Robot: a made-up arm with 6 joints. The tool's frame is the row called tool.
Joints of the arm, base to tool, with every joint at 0 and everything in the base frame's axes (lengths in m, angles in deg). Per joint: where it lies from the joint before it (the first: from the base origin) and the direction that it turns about. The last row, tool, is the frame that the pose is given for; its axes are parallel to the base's.
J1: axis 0 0 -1 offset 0.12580 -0.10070 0.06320
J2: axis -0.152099 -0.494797 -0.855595 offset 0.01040 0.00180 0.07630
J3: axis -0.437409 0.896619 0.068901 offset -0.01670 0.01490 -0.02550
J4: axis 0 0 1 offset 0.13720 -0.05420 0.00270
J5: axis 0 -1 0 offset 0.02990 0.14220 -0.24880
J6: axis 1 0 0 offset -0.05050 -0.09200 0.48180
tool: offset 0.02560 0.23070 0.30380
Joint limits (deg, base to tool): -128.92..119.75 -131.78..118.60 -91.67..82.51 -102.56..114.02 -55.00..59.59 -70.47..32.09
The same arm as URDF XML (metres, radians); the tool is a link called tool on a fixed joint. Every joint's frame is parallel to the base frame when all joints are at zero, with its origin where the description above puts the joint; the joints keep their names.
<robot name="arm">
<link name="base_link"/>
<link name="link1"/>
<link name="link2"/>
<link name="link3"/>
<link name="link4"/>
<link name="link5"/>
<link name="link6"/>
<link name="tool"/>
<joint name="J1" type="revolute"><parent link="base_link"/><child link="link1"/><origin xyz="0.1258 -0.1007 0.0632" rpy="0 0 0"/><axis xyz="0 0 -1"/><limit lower="-2.2501" upper="2.09"/></joint>
<joint name="J2" type="revolute"><parent link="link1"/><child link="link2"/><origin xyz="0.0104 0.0018 0.0763" rpy="0 0 0"/><axis xyz="-0.152099 -0.494797 -0.855595"/><limit lower="-2.3" upper="2.07"/></joint>
<joint name="J3" type="revolute"><parent link="link2"/><child link="link3"/><origin xyz="-0.0167 0.0149 -0.0255" rpy="0 0 0"/><axis xyz="-0.437409 0.896619 0.068901"/><limit lower="-1.5999" upper="1.4401"/></joint>
<joint name="J4" type="revolute"><parent link="link3"/><child link="link4"/><origin xyz="0.1372 -0.0542 0.0027" rpy="0 0 0"/><axis xyz="0 0 1"/><limit lower="-1.79" upper="1.99"/></joint>
<joint name="J5" type="revolute"><parent link="link4"/><child link="link5"/><origin xyz="0.0299 0.1422 -0.2488" rpy="0 0 0"/><axis xyz="0 -1 0"/><limit lower="-0.9599" upper="1.04"/></joint>
<joint name="J6" type="revolute"><parent link="link5"/><child link="link6"/><origin xyz="-0.0505 -0.092 0.4818" rpy="0 0 0"/><axis xyz="1 0 0"/><limit lower="-1.2299" upper="0.5601"/></joint>
<joint name="tool_fixed" type="fixed"><parent link="link6"/><child link="tool"/><origin xyz="0.0256 0.2307 0.3038" rpy="0 0 0"/></joint>
</robot>

